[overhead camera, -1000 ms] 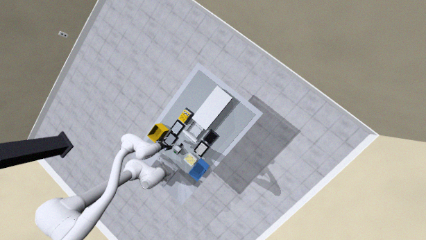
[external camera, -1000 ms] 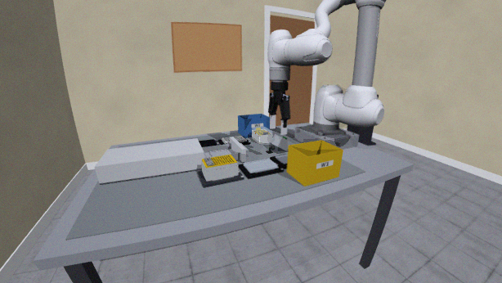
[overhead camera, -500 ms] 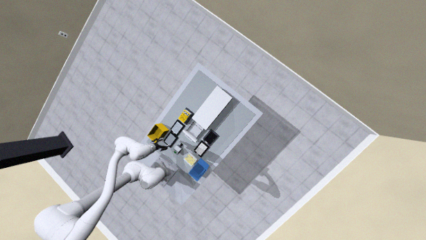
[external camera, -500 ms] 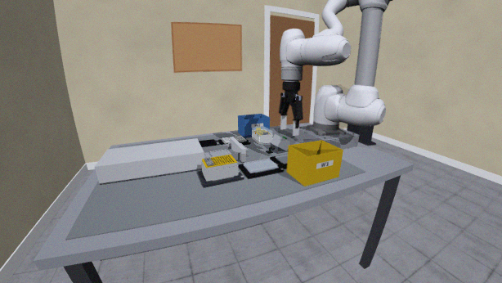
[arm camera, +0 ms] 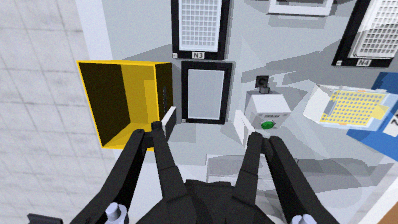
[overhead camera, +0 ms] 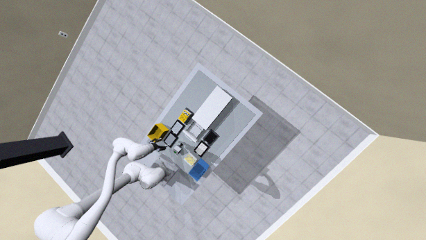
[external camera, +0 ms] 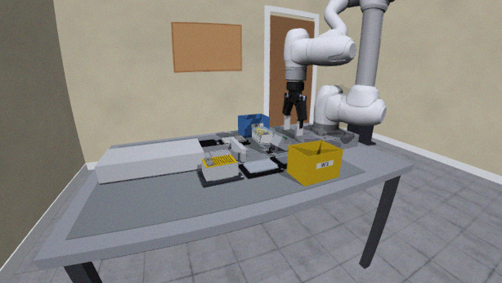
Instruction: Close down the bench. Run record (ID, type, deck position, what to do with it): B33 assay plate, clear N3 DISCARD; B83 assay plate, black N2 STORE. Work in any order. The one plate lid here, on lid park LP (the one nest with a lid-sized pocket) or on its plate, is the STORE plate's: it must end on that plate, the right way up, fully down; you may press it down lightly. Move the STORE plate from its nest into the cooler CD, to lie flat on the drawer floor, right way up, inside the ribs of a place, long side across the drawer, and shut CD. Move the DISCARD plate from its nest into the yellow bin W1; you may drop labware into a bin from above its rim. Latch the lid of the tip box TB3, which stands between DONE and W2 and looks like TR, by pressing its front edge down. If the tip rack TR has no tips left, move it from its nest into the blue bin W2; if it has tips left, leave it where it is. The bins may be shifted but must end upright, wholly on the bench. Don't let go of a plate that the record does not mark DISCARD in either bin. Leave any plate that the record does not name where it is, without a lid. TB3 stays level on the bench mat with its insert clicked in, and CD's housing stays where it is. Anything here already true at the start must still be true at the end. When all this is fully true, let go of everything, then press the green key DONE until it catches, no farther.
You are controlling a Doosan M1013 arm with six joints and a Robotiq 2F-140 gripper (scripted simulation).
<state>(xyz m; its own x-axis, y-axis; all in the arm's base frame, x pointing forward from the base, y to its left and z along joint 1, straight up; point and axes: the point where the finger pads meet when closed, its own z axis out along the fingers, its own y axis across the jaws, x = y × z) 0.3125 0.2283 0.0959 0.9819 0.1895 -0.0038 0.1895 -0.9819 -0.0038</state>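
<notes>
Now: the see-through plate lid 15 cm below my hand. The rest, counted from my hand: yellow bin W1: 15 cm to the left, 13 cm below, 4 cm behind; then N3 label: 15 cm below, 9 cm ahead, 4 cm to the left; then green key: 16 cm to the right, 10 cm below, 2 cm behind.
</notes>
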